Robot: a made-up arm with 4 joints.
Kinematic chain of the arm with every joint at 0, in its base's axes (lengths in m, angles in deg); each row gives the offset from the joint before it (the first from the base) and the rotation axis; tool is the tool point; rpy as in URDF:
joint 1: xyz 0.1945 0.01 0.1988 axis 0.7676 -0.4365 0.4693
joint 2: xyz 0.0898 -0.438 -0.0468 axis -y
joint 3: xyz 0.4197 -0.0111 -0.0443 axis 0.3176 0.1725 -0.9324
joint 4: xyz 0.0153 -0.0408 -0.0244 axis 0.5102 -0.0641 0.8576
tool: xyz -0.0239 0.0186 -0.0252 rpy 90 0 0
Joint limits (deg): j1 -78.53..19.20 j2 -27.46..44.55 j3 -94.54..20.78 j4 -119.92..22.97
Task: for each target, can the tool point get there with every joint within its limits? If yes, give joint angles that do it. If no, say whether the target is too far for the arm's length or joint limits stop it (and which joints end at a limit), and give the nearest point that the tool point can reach.
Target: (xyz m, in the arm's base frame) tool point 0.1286 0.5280 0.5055
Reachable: no: joint limits stop it (at a limit: joint 1, joint 2, joint 3, joint 4) | nearest point 0.5171 -0.3740 0.6249 | short by 0.989 m
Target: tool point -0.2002 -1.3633 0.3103
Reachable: no: too far | nearest point 0.1982 -0.7216 0.3621 | short by 0.757 m
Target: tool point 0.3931 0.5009 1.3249
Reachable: no: too far | nearest point 0.5816 -0.3643 0.6512 | short by 1.113 m
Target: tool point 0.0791 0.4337 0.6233
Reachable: no: joint limits stop it (at a limit: joint 1, joint 2, joint 3, joint 4) | nearest point 0.5171 -0.3740 0.6249 | short by 0.919 m
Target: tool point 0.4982 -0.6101 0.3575
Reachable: yes | joints -50.32 10.88 -3.74 -41.41
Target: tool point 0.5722 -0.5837 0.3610
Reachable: yes | joints -42.15 18.45 -29.21 -66.92
